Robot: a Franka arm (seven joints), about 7 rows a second.
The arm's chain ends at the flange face. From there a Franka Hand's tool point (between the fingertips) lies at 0.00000 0.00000 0.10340 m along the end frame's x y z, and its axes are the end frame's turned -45 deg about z.
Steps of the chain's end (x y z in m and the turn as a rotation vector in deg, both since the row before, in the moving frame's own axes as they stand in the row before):
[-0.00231 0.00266 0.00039 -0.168 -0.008 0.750]
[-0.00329 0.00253 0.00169 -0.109 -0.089 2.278]
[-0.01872 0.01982 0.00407 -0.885 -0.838 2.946]
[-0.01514 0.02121 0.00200 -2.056 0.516 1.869]
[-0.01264 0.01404 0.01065 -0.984 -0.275 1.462]
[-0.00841 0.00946 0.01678 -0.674 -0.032 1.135]
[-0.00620 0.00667 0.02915 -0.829 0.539 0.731]
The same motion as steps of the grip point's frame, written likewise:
[-0.00374 0.00045 0.00039 -0.113 -0.124 0.750]
[-0.00437 -0.00052 0.00169 -0.014 -0.140 2.278]
[-0.02945 0.00078 0.00405 -0.033 -1.218 2.946]
[-0.02772 0.00754 0.00193 -1.819 -1.089 1.869]
[-0.02048 0.00187 0.01063 -0.501 -0.890 1.462]
[-0.01354 0.00155 0.01677 -0.454 -0.499 1.135]
[-0.00948 0.00208 0.02913 -0.967 -0.205 0.731]

